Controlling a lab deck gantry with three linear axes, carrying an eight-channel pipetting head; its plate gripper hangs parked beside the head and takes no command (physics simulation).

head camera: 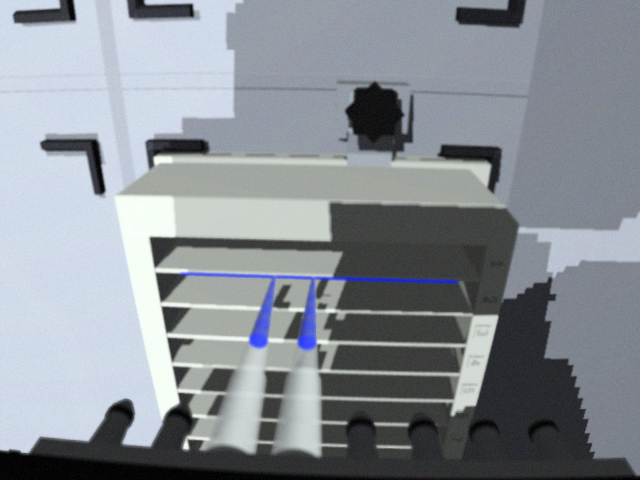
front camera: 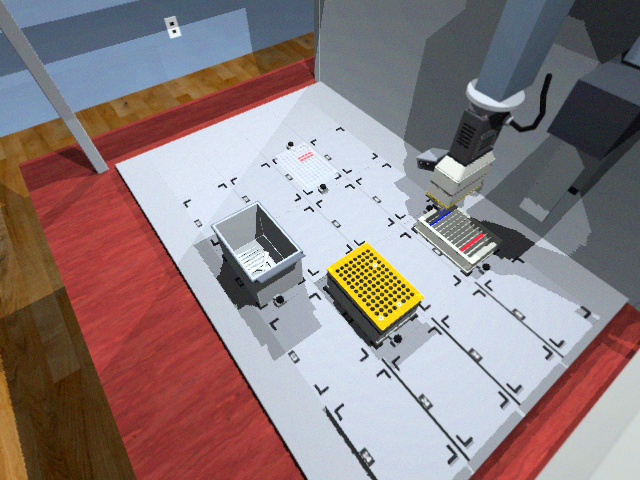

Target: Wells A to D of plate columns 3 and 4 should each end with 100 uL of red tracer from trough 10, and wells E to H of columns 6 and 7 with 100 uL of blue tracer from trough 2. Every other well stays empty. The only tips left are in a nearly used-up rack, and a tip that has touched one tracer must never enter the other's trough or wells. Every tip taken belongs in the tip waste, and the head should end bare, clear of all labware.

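Observation:
The pipetting head (front camera: 457, 180) is over the trough block (front camera: 421, 225) (head camera: 136, 248). It carries two tips (head camera: 261, 330) (head camera: 308, 330), third and fourth from the left in the head view, with blue liquid in their lower parts. Their ends meet the blue strip (head camera: 387, 279) (front camera: 438, 219) of trough 2; depth is unclear. The other six nozzles are bare. Red tracer (front camera: 472, 242) lies in a trough nearer the block's other end. The plate (front camera: 315, 173) has two short rows of red wells. The yellow rack (front camera: 336, 269) holds three tips. The parked plate gripper's fingers cannot be made out.
The tip waste bin (front camera: 281, 285), with used tips inside, stands left of the yellow rack. A grey part (front camera: 432, 159) juts out beside the head. Black knobs (head camera: 374, 111) (front camera: 279, 299) and corner brackets (head camera: 74, 143) stand on the deck. A grey post (front camera: 62, 98) rises at the left.

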